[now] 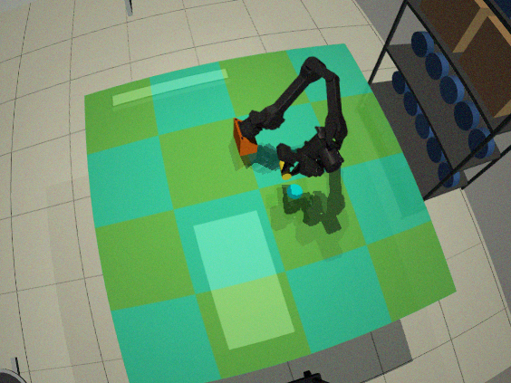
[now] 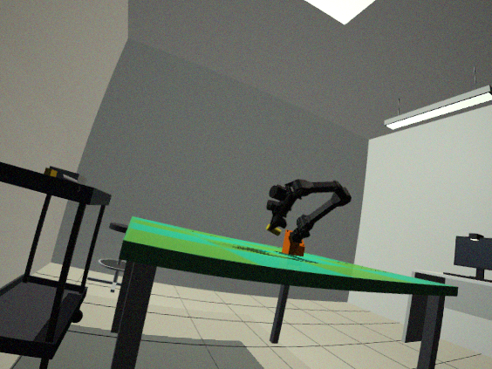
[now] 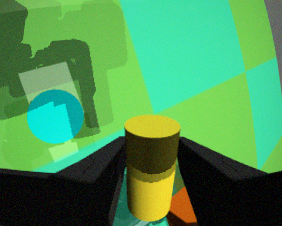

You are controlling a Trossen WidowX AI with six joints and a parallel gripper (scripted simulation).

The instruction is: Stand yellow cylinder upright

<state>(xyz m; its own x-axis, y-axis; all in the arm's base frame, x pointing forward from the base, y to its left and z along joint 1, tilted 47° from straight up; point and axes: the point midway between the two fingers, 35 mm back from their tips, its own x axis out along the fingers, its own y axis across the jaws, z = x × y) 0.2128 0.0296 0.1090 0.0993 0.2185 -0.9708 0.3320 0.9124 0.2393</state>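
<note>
Now: gripper tip 11 cm above the cyan circle, 4 cm to the right of it and 3 cm short of it. Round my gripper tip: yellow cylinder (2 cm behind, 1 cm below).
</note>
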